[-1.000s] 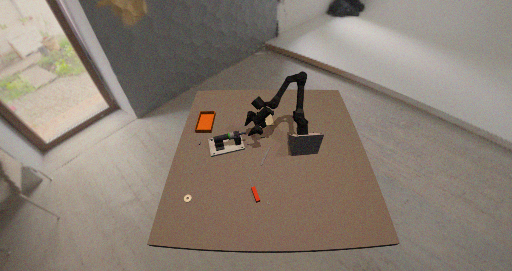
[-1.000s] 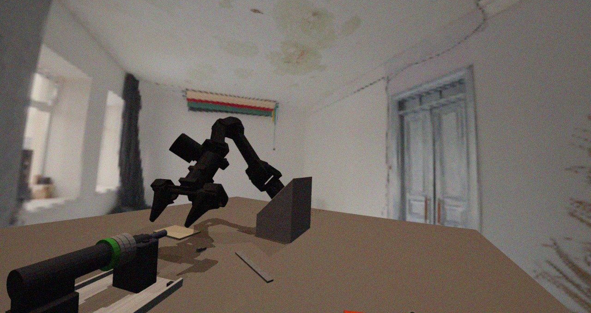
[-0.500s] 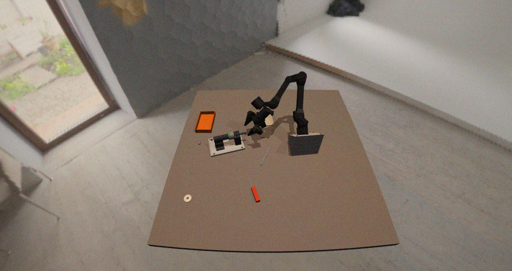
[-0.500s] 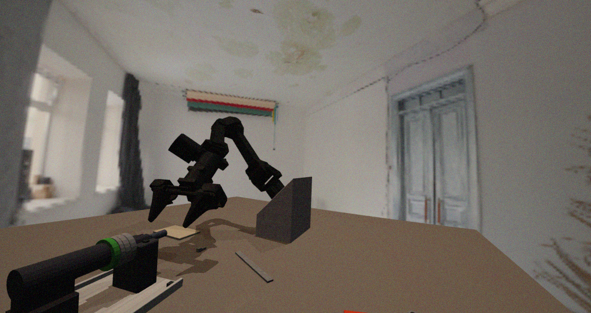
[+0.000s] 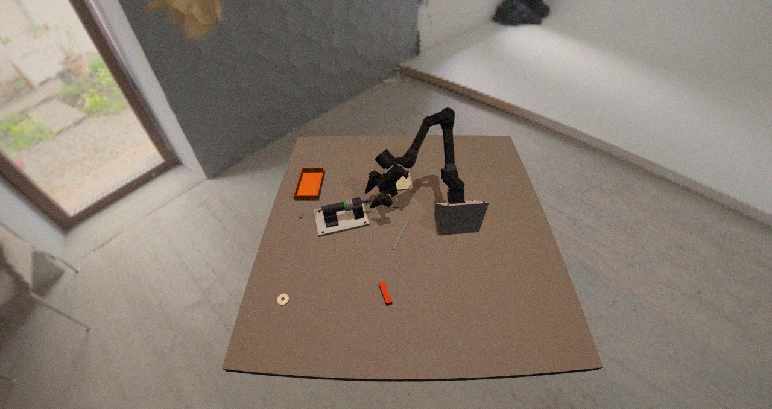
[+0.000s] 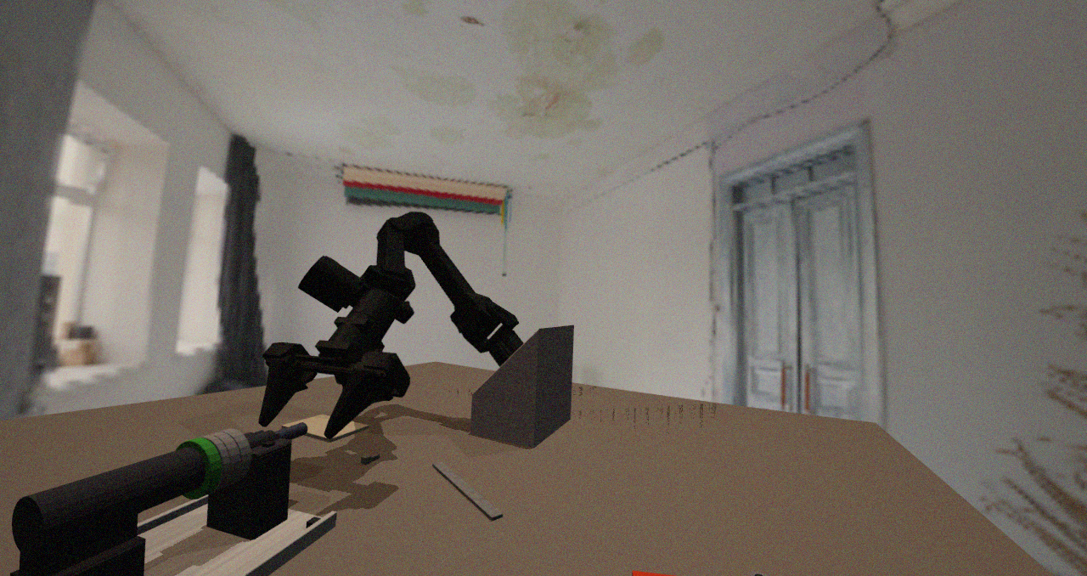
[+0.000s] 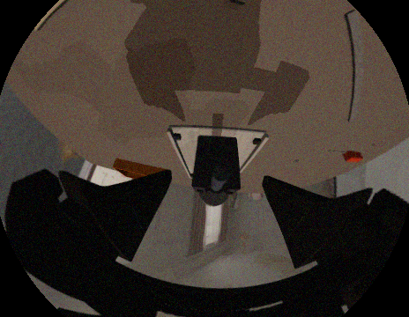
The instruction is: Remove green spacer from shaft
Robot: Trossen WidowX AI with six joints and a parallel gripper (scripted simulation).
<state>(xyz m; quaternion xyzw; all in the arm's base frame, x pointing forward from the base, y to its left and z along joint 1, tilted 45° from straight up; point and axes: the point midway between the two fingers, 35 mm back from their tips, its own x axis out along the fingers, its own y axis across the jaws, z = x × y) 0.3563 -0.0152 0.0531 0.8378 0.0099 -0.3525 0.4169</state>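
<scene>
Now: the grey spacer 80 mm ahead of my gripper tip and 30 mm to the left of it. Also, from my gripper tip: beige pad: 160 mm behind, 210 mm to the right, 80 mm below; green spacer: 100 mm ahead, 30 mm to the left; grey bar: 150 mm behind, 120 mm to the left, 80 mm below.
</scene>
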